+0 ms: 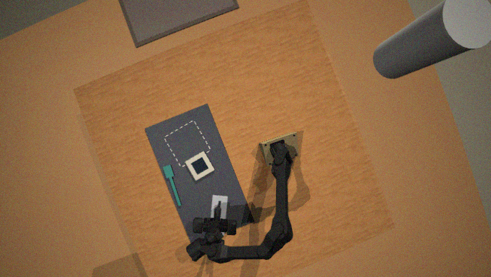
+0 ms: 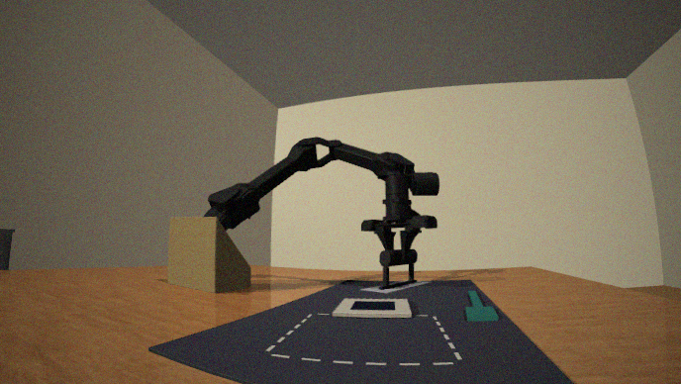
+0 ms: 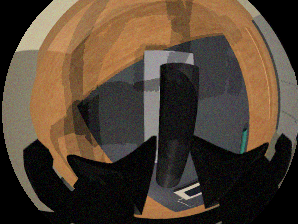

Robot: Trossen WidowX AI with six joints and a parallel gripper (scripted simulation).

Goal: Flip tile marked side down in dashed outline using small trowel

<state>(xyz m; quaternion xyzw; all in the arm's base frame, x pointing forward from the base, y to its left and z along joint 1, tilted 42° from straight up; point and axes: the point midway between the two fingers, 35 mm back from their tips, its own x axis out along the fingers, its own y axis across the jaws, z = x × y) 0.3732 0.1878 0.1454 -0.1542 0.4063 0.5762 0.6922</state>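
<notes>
Right now the dark grey mat is 30 mm ahead of my gripper tip, 220 mm to the right of it and 80 mm below it. Round my gripper tip: square tile (10 mm ahead, 260 mm to the right, 60 mm below); then teal t-shaped trowel (170 mm ahead, 230 mm to the right, 60 mm below).
</notes>
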